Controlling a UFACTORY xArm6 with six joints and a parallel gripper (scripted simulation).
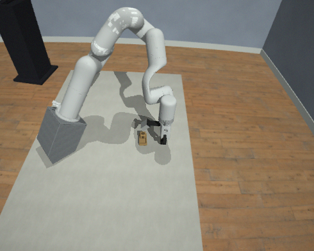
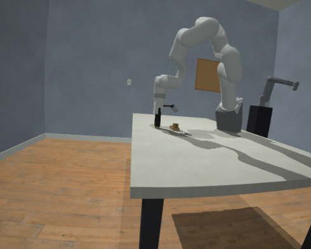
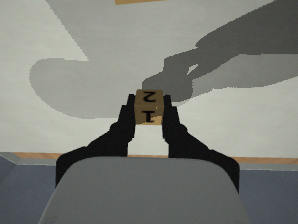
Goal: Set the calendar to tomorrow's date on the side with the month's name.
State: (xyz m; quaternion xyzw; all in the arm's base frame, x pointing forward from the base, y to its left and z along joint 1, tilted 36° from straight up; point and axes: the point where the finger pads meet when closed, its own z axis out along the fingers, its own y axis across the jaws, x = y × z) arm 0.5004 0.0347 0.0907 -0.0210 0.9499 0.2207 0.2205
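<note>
The wooden digit cube lies 10 mm below my hand. Also, from my hand: wooden calendar tray 110 mm behind, 10 mm to the right, 20 mm below.
</note>
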